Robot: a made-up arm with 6 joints.
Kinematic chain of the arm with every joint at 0, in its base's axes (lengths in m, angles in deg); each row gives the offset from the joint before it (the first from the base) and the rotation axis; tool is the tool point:
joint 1: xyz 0 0 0.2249 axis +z
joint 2: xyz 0 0 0 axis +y
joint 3: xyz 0 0 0.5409 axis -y
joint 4: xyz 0 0 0 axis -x
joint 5: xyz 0.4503 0 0 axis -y
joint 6: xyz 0 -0.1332 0 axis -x
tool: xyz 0 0 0
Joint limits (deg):
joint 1: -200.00..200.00
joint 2: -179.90..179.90
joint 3: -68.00..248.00
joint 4: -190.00..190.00
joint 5: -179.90..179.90
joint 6: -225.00..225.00
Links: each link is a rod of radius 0.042 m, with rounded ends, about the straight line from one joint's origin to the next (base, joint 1, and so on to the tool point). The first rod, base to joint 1, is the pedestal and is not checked.
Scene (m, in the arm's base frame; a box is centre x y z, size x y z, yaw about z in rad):
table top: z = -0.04
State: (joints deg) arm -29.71 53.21 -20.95 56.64 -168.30 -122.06
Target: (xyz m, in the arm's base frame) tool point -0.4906 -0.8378 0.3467
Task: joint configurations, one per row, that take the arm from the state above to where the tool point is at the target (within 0.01 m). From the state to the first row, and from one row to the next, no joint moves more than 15 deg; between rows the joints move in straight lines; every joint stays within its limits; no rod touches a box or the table.
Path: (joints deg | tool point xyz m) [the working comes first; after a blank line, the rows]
Joints at the target: -116.50 69.93 47.58 60.65 -168.30 -122.06
Straight joint move there: clear.

1: -44.17 56.00 -9.53 57.31 -168.30 -122.06 | 0.4785 -0.5651 0.1639
2: -58.64 58.78 1.89 57.98 -168.30 -122.06 | 0.3577 -0.7226 0.1898
3: -73.10 61.57 13.32 58.64 -168.30 -122.06 | 0.1838 -0.8434 0.2222
4: -87.57 64.36 24.74 59.31 -168.30 -122.06 | -0.0294 -0.9096 0.2600
5: -102.03 67.14 36.16 59.98 -168.30 -122.06 | -0.2619 -0.9092 0.3021
6: -116.50 69.93 47.58 60.65 -168.30 -122.06 | -0.4906 -0.8378 0.3467

